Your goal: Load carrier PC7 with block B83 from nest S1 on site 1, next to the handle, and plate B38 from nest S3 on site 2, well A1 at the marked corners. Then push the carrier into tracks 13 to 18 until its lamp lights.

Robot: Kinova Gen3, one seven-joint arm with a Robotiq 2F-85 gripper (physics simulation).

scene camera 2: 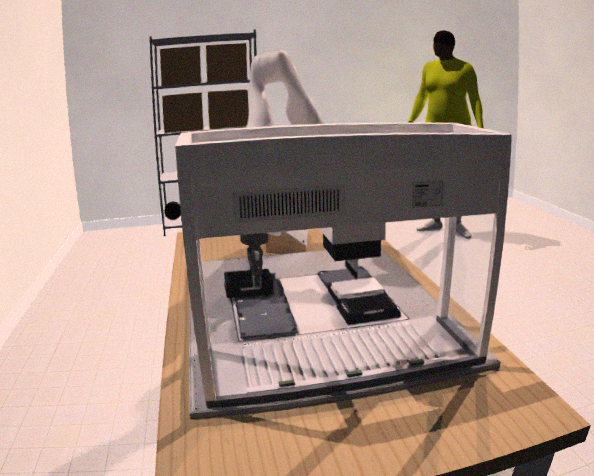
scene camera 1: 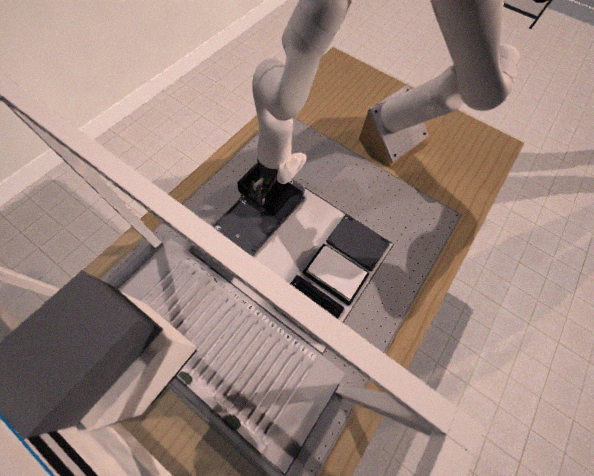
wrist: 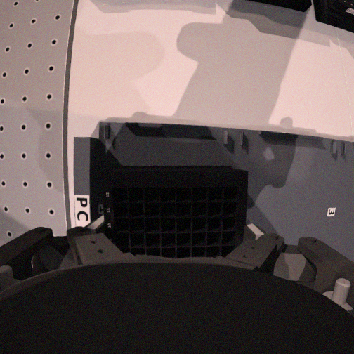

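My gripper (scene camera 1: 270, 192) (scene camera 2: 254, 287) (wrist: 175, 230) is shut on a black block with a grid of square wells (scene camera 1: 290, 196) (scene camera 2: 234, 284) (wrist: 175, 177), which I take as block B83. The block is level, over the handle end of the dark grey carrier PC7 (scene camera 1: 252, 227) (scene camera 2: 265, 317) (wrist: 305, 200). Whether it touches the carrier is hard to tell. The PC label is left of the block in the wrist view; the site mark 3 is to its right. A white-topped plate (scene camera 1: 337, 270) (scene camera 2: 357, 287) and a low black plate (scene camera 1: 317, 297) (scene camera 2: 372, 307) stand apart; B38's label is not readable.
The numbered track deck (scene camera 1: 250, 345) (scene camera 2: 330, 355) lies beyond the carrier, under the instrument's housing (scene camera 2: 300, 170). Its front beam (scene camera 1: 280, 280) crosses above. Green parts (scene camera 1: 231, 422) (scene camera 2: 354, 373) sit at the deck's far edge. A dark grey pad (scene camera 1: 359, 242) lies beside the white-topped plate.
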